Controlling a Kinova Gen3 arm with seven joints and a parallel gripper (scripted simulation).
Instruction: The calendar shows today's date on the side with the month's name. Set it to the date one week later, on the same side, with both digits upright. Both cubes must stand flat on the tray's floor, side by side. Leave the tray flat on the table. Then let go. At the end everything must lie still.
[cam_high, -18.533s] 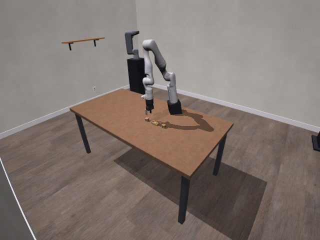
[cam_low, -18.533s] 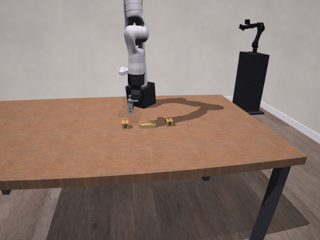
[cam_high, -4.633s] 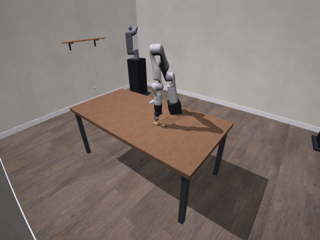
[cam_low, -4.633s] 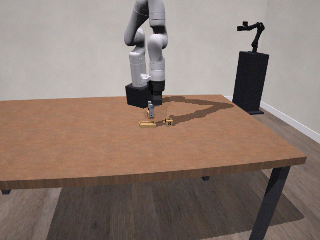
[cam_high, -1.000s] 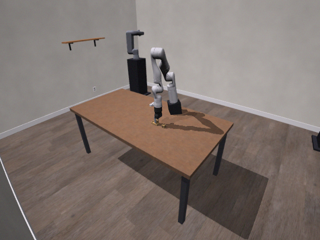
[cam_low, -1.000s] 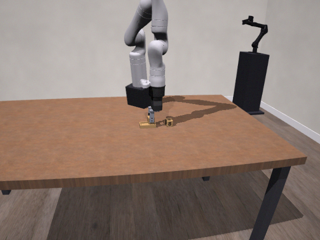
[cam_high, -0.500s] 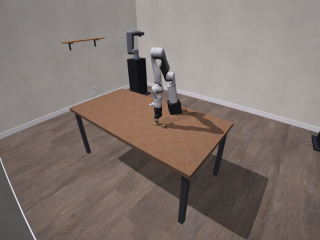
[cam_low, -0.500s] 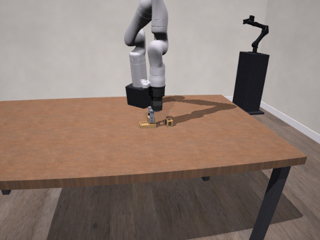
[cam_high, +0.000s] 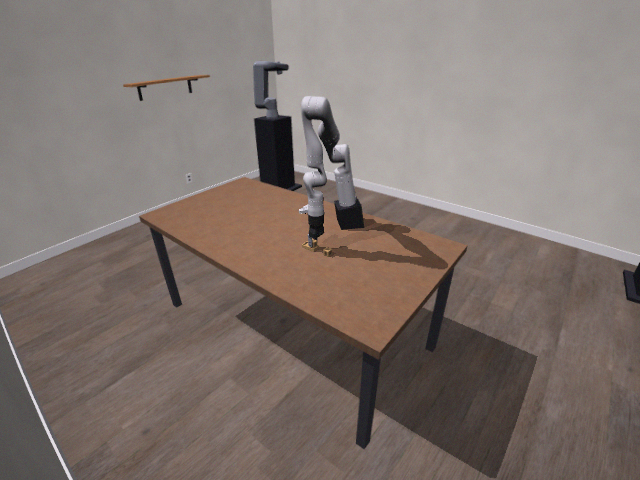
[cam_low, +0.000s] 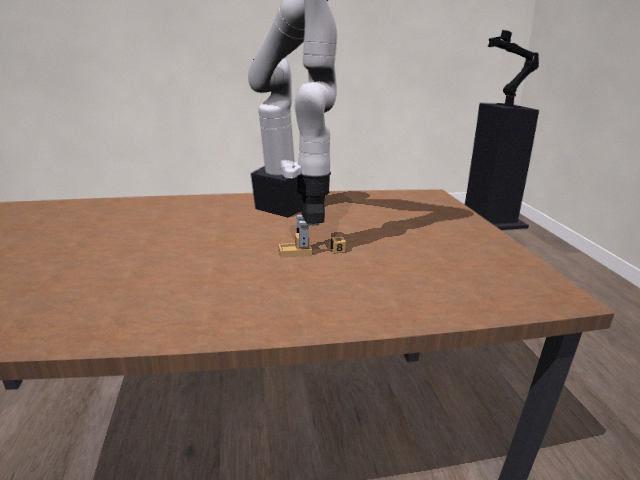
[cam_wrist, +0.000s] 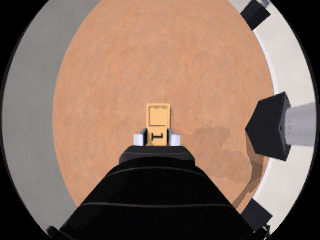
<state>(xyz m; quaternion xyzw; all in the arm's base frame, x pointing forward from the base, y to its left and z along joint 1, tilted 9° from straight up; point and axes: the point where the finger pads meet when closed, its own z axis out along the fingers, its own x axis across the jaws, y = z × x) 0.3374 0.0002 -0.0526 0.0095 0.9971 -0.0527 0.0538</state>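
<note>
The wooden tray is 30 mm below my hand and 20 mm to the right of it.
</note>
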